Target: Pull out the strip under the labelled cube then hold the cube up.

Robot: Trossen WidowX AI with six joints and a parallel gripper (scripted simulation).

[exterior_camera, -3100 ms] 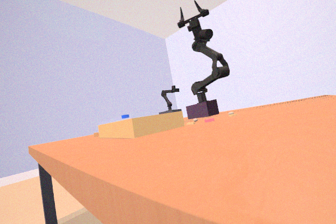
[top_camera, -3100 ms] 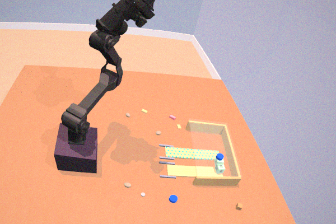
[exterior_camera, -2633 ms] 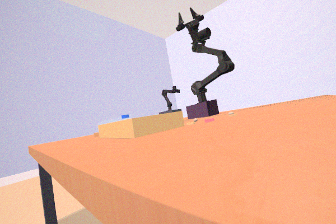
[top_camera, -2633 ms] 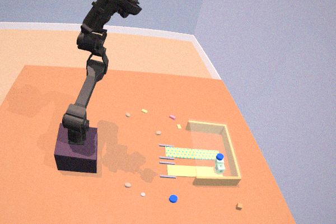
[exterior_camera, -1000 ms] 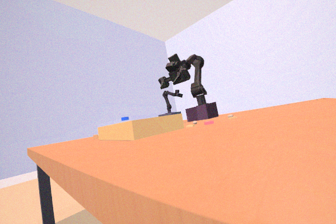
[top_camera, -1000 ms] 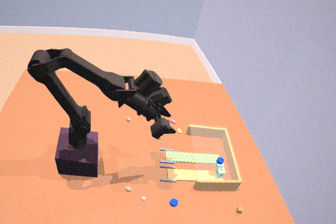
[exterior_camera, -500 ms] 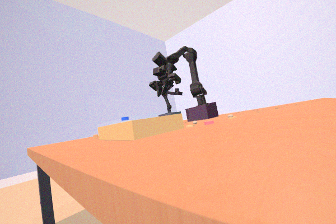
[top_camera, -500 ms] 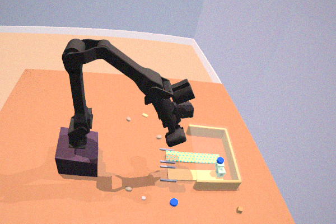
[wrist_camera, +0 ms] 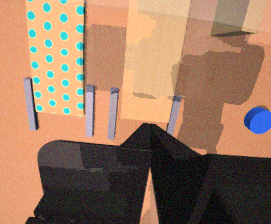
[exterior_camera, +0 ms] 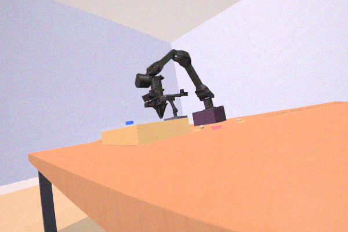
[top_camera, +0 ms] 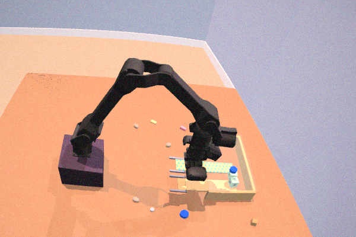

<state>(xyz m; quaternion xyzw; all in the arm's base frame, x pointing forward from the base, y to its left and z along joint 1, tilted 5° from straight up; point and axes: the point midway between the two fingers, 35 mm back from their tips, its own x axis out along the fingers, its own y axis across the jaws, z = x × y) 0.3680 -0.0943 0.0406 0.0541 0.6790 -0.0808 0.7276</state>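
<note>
Now: the pale yellow strip 9 cm ahead of my gripper tip, 7 cm below it and 2 cm to the right of it. The rest, counted from my gripper tip: tan block: 22 cm to the right, 21 cm ahead, 6 cm below; then pink block: 31 cm to the left, 8 cm ahead, 7 cm below.
</note>
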